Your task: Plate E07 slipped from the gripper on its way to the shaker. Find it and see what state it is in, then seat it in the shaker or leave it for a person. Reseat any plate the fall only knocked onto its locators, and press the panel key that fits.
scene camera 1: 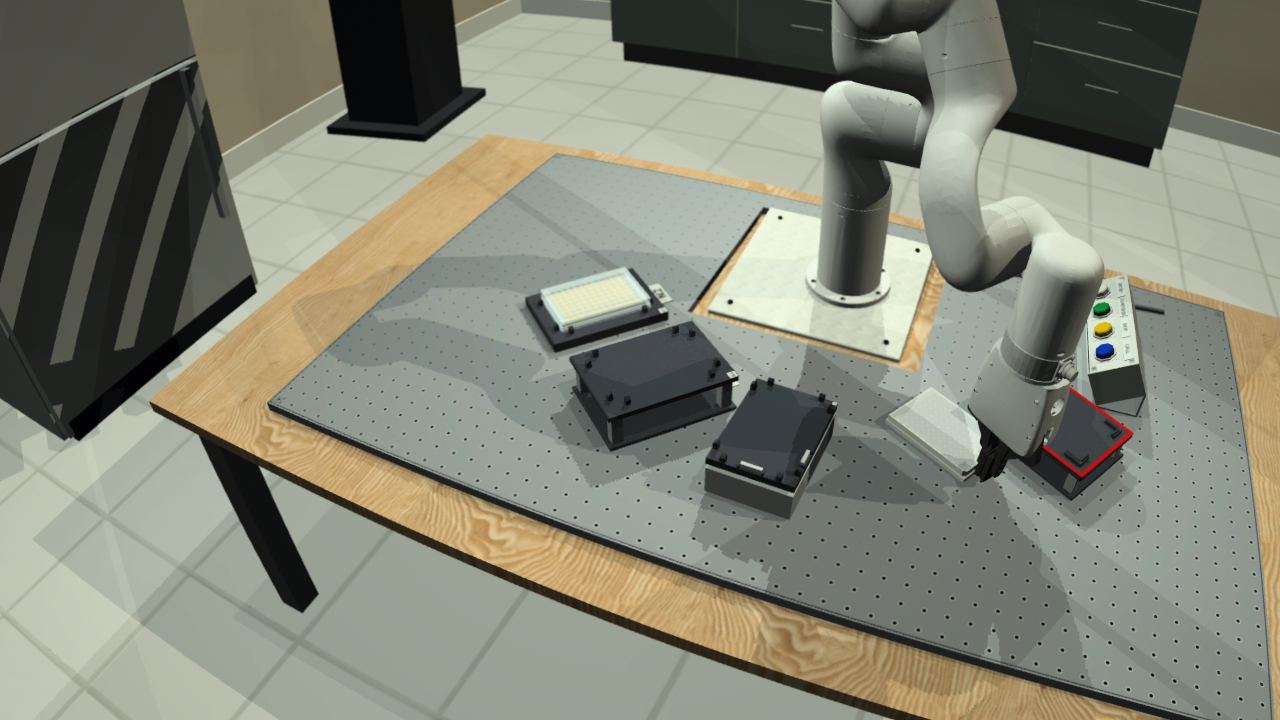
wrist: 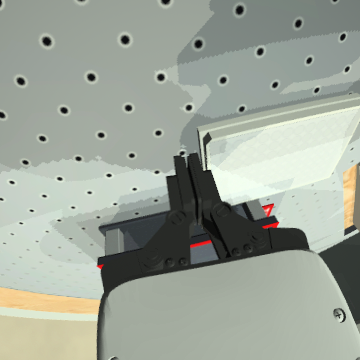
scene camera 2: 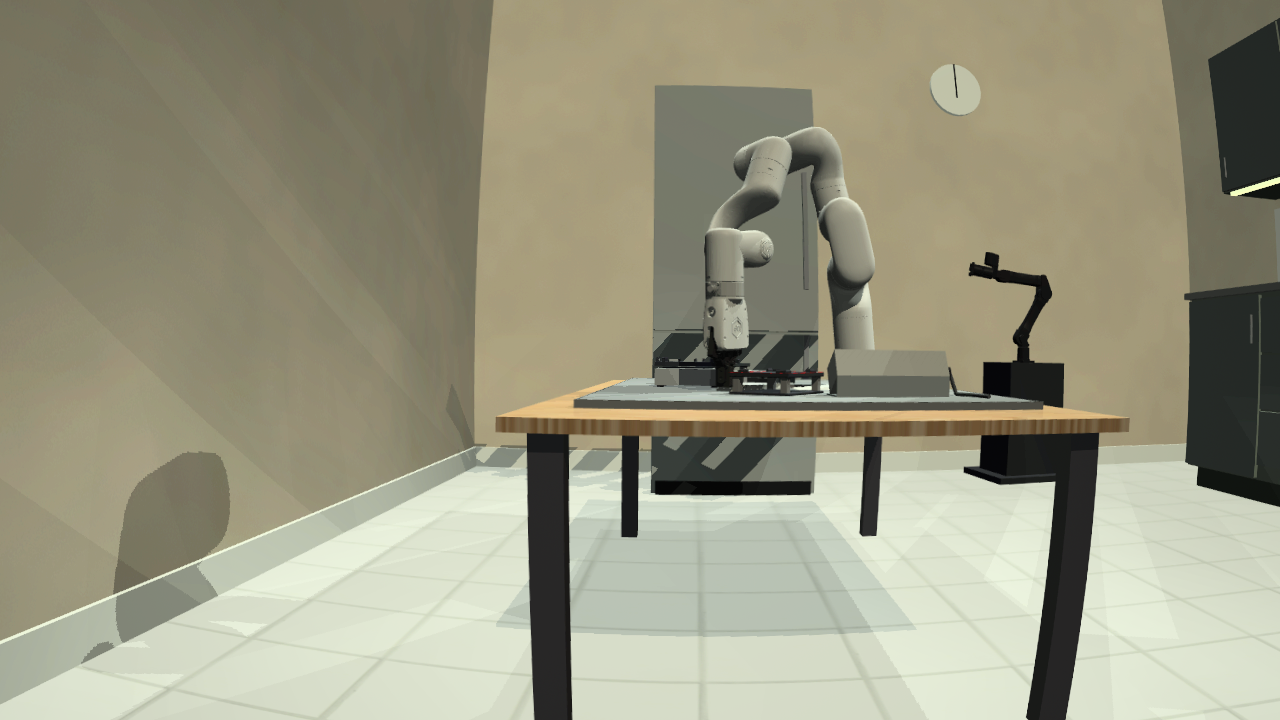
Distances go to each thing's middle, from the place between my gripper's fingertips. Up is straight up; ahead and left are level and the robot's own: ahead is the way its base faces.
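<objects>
My hand is 60 mm past the white lidded plate (scene camera 1: pixel 950 436) and 50 mm to the left of it. The grey shaker station (scene camera 1: pixel 766 455), counting from my hand again, is 50 mm ahead, 250 mm to the right and 20 mm above.
</objects>
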